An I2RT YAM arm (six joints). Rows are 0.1 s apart.
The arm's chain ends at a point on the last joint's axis. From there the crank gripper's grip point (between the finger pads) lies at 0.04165 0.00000 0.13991 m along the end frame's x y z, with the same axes.
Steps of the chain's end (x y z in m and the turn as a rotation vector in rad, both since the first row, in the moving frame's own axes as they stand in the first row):
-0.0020 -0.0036 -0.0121 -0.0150 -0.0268 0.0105
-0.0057 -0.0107 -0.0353 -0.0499 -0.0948 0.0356
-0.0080 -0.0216 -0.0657 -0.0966 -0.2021 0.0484
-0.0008 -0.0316 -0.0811 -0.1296 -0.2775 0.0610
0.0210 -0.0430 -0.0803 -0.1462 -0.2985 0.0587
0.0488 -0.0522 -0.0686 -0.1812 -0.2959 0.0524
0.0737 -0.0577 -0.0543 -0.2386 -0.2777 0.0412
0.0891 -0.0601 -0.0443 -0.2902 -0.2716 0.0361
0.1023 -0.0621 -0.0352 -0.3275 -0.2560 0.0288
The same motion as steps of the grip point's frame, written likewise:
-0.0058 -0.0011 -0.0111 -0.0150 -0.0268 0.0105
-0.0193 -0.0024 -0.0322 -0.0499 -0.0948 0.0356
-0.0373 -0.0065 -0.0609 -0.0966 -0.2021 0.0484
-0.0412 -0.0117 -0.0764 -0.1296 -0.2775 0.0610
-0.0225 -0.0208 -0.0759 -0.1462 -0.2985 0.0587
0.0057 -0.0252 -0.0651 -0.1812 -0.2959 0.0524
0.0334 -0.0228 -0.0525 -0.2386 -0.2777 0.0412
0.0498 -0.0182 -0.0444 -0.2902 -0.2716 0.0361
0.0655 -0.0152 -0.0370 -0.3275 -0.2560 0.0288

